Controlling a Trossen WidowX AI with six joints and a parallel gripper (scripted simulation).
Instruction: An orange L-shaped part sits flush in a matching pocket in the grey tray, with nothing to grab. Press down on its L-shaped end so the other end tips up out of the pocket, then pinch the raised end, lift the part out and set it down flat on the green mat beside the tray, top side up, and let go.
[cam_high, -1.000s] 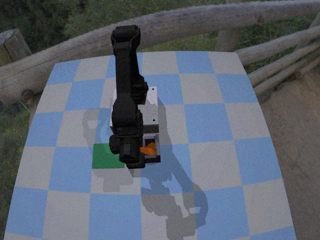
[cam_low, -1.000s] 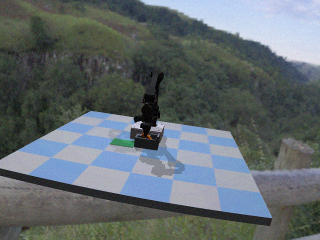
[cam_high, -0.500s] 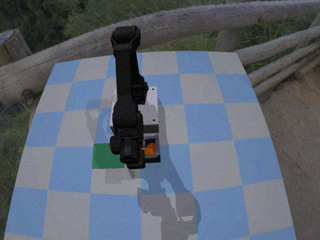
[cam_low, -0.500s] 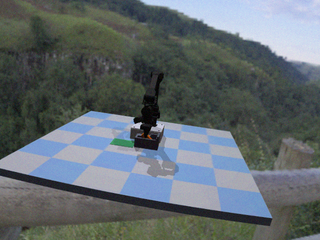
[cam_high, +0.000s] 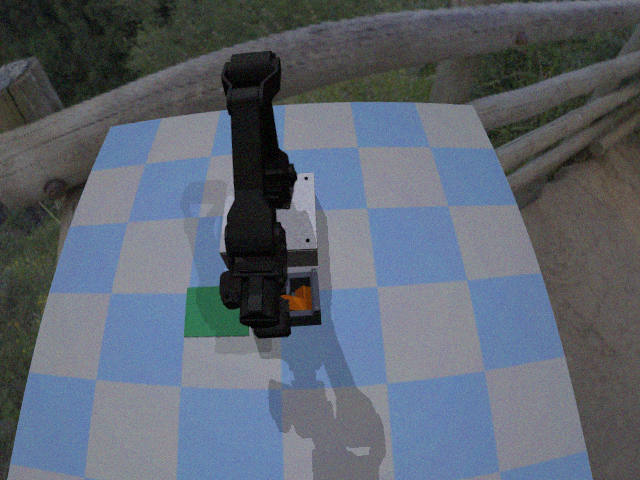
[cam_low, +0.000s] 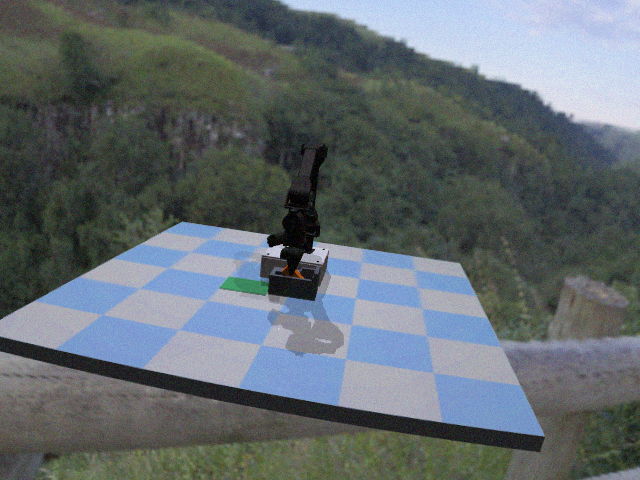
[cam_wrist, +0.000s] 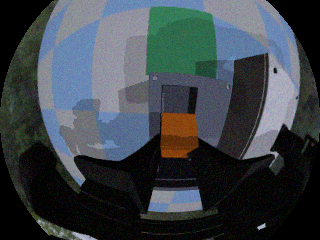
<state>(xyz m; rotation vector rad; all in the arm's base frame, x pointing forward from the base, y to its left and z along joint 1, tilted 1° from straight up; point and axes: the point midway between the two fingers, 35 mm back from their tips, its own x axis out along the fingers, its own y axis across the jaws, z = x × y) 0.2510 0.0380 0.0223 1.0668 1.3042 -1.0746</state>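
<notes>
The green mat lies 15 cm to the right of my gripper tip, 8 cm below it and 1 cm ahead of it. Round my gripper tip: orange L-shaped part (3 cm to the left, 3 cm below, 2 cm behind).
</notes>
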